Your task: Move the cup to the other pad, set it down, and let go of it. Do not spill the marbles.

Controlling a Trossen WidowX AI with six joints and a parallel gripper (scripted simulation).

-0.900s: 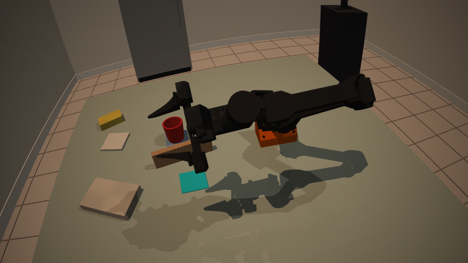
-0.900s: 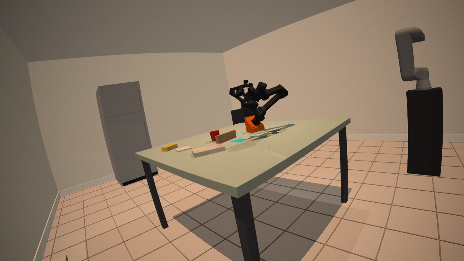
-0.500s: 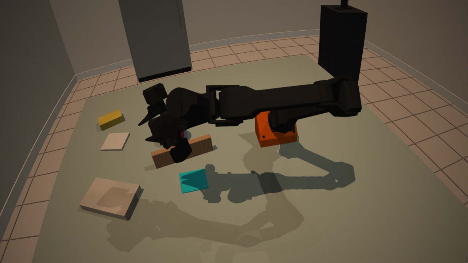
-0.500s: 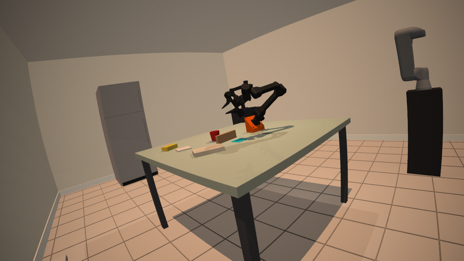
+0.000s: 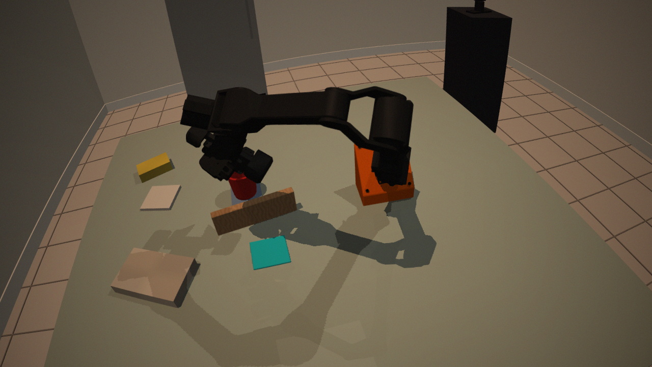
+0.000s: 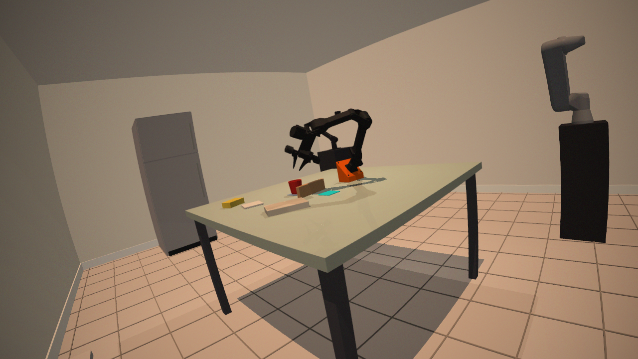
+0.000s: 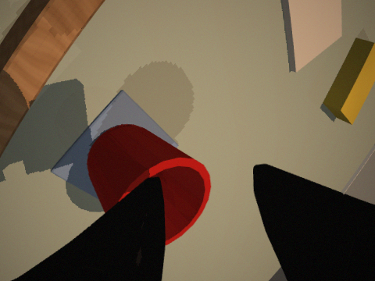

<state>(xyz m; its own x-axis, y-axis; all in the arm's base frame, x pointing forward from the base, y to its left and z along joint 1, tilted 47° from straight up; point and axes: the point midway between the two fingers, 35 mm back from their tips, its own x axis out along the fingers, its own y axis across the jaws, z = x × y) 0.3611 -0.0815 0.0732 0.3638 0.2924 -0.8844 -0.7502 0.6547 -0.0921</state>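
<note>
The red cup lies 100 mm below my gripper tip, 80 mm to the right of it and 20 mm behind it. From my gripper tip the other things lie so: yellow block (280 mm ahead, 270 mm to the right, 120 mm below); tan slab (200 mm ahead, 170 mm to the left, 130 mm below); small tan tile (230 mm ahead, 140 mm below, 120 mm to the right).
</note>
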